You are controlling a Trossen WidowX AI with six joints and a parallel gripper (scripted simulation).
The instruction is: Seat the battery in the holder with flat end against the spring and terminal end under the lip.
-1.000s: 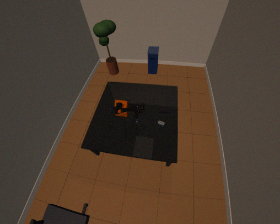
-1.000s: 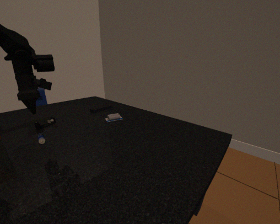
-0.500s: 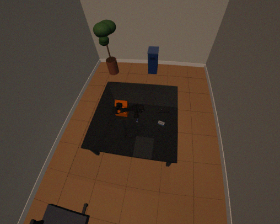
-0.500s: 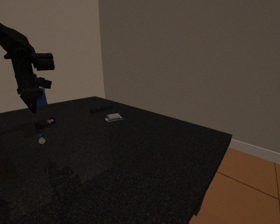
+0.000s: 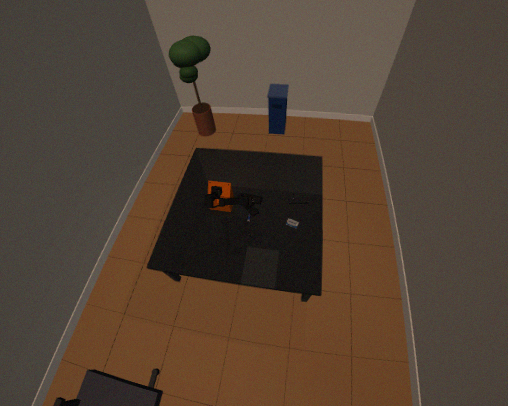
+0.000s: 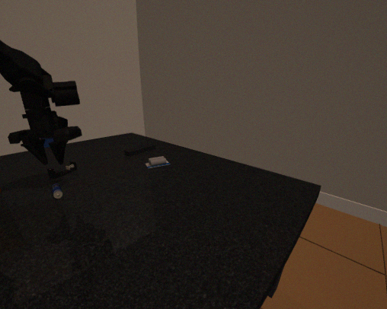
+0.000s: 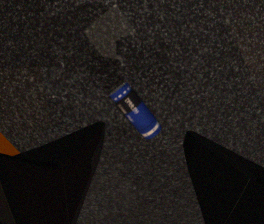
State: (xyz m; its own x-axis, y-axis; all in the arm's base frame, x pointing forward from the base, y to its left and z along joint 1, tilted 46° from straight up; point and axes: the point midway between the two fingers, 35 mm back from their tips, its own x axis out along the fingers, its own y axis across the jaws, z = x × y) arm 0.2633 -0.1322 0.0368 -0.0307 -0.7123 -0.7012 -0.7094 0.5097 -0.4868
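Right now my gripper tip is 8 cm above the battery, 1 cm to the left of it and 1 cm past it.
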